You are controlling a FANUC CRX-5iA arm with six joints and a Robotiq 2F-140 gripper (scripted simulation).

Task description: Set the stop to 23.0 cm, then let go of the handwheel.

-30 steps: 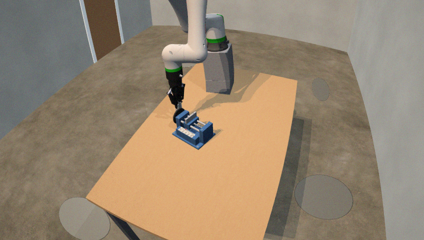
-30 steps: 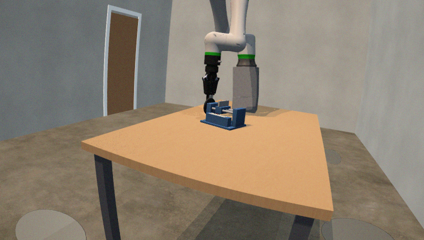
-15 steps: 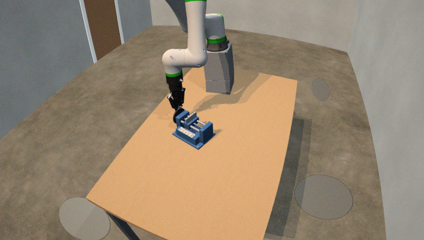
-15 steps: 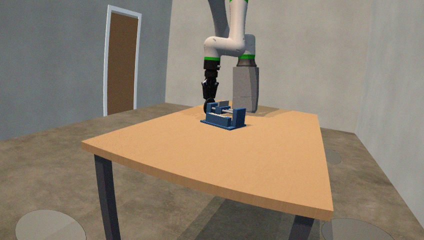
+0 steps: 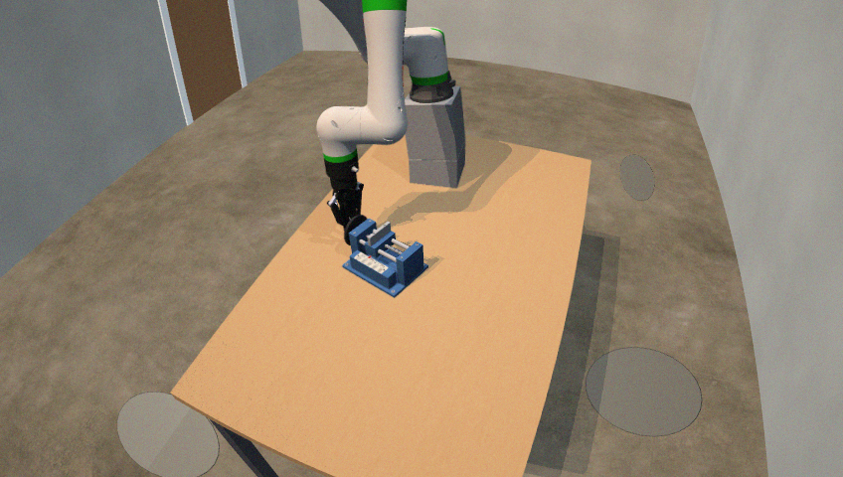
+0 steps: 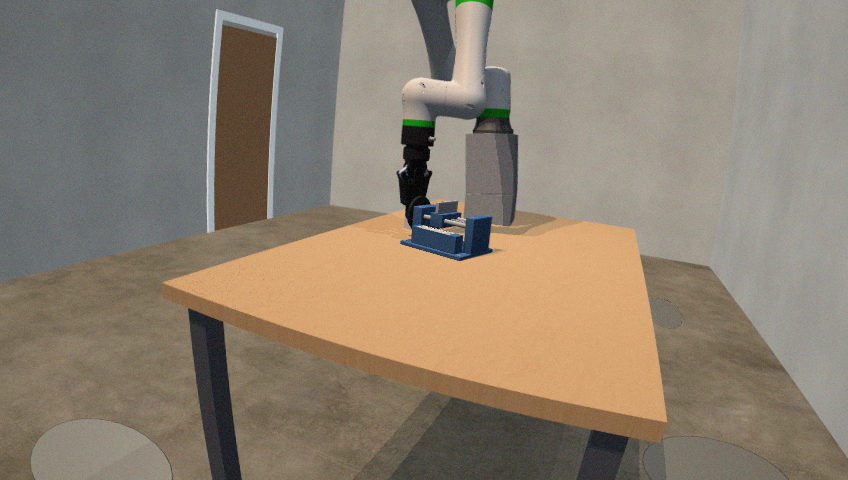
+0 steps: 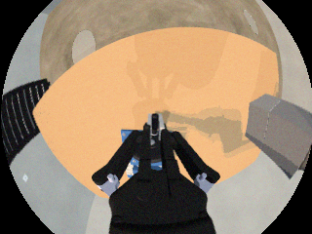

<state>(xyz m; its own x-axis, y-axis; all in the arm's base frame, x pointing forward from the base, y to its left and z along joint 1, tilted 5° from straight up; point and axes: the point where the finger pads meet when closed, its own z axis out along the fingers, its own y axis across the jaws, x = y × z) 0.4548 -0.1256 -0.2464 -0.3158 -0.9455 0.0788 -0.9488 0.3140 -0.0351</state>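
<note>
Now: hand 2 cm to the right of the black handwheel, 1 cm short of it and 1 cm above it. Also, from my hand: grey stop plate (12 cm to the left, 6 cm ahead, 3 cm above).
</note>
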